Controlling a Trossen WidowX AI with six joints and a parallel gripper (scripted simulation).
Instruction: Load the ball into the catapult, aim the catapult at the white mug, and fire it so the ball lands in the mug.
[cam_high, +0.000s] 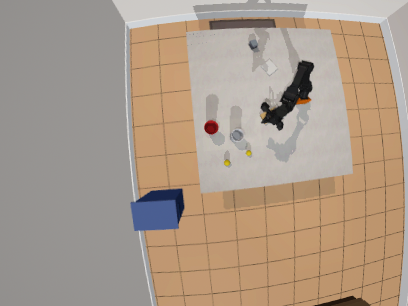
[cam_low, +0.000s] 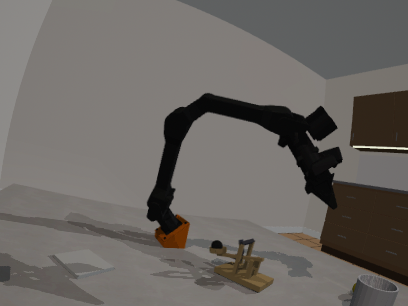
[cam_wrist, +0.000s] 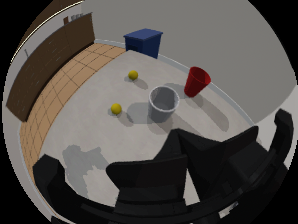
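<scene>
My gripper tip is now 260 mm past the black ball, 120 mm to the left of it and 170 mm above it. The rest, counted from my gripper tip: wooden catapult 200 mm behind, 90 mm to the right, 180 mm below; red mug 300 mm ahead, 20 mm to the right, 210 mm below; white mug 130 mm ahead, 50 mm to the left, 210 mm below.
</scene>
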